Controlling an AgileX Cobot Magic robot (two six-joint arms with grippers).
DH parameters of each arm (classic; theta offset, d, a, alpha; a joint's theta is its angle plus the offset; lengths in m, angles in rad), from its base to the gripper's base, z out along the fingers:
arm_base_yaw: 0 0.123 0 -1.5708
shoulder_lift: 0.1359 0 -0.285 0
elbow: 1.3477 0 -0.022 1.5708
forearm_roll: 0 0.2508 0 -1.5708
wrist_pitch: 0 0 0.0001 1.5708
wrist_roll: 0 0.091 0 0
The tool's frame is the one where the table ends.
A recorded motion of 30 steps. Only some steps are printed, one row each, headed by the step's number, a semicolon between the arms.
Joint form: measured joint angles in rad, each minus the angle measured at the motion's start. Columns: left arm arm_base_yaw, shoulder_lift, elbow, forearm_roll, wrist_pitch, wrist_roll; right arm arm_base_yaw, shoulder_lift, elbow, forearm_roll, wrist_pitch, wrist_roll.
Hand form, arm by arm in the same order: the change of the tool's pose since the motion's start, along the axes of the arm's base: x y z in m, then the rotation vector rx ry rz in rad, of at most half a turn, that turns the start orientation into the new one. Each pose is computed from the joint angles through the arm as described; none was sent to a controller.
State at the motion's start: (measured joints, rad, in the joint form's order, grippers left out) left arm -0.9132 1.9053 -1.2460 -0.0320 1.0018 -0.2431; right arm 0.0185 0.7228 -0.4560 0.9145 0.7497 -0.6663
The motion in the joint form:
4: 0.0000 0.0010 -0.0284 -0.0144 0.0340 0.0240; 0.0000 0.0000 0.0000 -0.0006 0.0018 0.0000
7: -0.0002 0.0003 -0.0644 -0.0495 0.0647 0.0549; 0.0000 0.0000 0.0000 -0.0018 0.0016 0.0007
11: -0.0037 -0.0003 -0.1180 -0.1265 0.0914 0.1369; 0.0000 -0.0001 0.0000 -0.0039 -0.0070 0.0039
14: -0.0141 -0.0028 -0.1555 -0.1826 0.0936 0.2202; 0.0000 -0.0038 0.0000 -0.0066 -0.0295 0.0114
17: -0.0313 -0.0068 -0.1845 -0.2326 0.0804 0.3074; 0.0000 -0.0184 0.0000 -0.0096 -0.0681 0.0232
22: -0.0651 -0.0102 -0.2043 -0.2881 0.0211 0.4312; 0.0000 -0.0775 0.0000 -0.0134 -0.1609 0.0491
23: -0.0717 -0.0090 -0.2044 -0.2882 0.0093 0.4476; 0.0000 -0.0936 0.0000 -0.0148 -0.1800 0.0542
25: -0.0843 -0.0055 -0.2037 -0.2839 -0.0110 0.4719; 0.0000 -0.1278 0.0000 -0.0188 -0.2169 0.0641
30: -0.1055 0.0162 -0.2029 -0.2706 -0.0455 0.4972; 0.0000 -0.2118 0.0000 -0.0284 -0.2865 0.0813
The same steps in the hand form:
4: 0.0008 -0.0029 0.0061 -0.0034 0.0139 -0.0175; -0.0001 0.0001 -0.0001 -0.0004 0.0011 0.0015
7: 0.0011 -0.0082 0.0147 -0.0289 0.0339 -0.0327; -0.0001 0.0000 -0.0001 -0.0011 0.0013 0.0012
11: 0.0000 -0.0190 0.0281 -0.0992 0.0657 -0.0857; 0.0004 -0.0005 0.0000 -0.0023 -0.0023 -0.0069
14: -0.0028 -0.0291 0.0388 -0.1666 0.0725 -0.1570; 0.0014 -0.0018 0.0010 -0.0028 -0.0159 -0.0279
17: -0.0077 -0.0398 0.0485 -0.2364 0.0649 -0.2401; 0.0018 -0.0040 0.0040 -0.0020 -0.0482 -0.0635
22: -0.0167 -0.0555 0.0567 -0.3329 0.0238 -0.3644; -0.0016 -0.0095 0.0146 0.0073 -0.1522 -0.1478
23: -0.0182 -0.0577 0.0564 -0.3400 0.0135 -0.3850; -0.0031 -0.0107 0.0173 0.0097 -0.1779 -0.1647
25: -0.0208 -0.0615 0.0551 -0.3474 -0.0045 -0.4195; -0.0068 -0.0132 0.0228 0.0144 -0.2308 -0.1971
30: -0.0243 -0.0688 0.0467 -0.3444 -0.0251 -0.4639; -0.0181 -0.0180 0.0353 0.0267 -0.3517 -0.2565

